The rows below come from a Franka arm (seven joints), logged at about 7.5 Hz.
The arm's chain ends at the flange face. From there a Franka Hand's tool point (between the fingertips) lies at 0.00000 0.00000 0.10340 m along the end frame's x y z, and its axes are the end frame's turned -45 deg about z.
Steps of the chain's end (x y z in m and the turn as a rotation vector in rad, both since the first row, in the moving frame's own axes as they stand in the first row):
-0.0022 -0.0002 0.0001 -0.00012 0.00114 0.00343
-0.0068 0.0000 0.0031 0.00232 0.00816 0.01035
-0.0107 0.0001 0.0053 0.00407 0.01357 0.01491
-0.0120 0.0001 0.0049 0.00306 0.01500 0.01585
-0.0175 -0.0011 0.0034 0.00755 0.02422 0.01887
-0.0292 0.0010 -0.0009 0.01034 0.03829 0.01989
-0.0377 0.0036 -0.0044 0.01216 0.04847 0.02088
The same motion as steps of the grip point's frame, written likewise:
-0.0013 -0.0016 0.0001 -0.00089 0.00072 0.00343
-0.0040 -0.0044 0.0031 -0.00413 0.00741 0.01035
-0.0064 -0.0068 0.0053 -0.00672 0.01247 0.01491
-0.0072 -0.0075 0.0049 -0.00844 0.01277 0.01585
-0.0093 -0.0119 0.0034 -0.01179 0.02246 0.01887
-0.0178 -0.0179 -0.0010 -0.01976 0.03439 0.01989
-0.0248 -0.0214 -0.0045 -0.02568 0.04287 0.02088

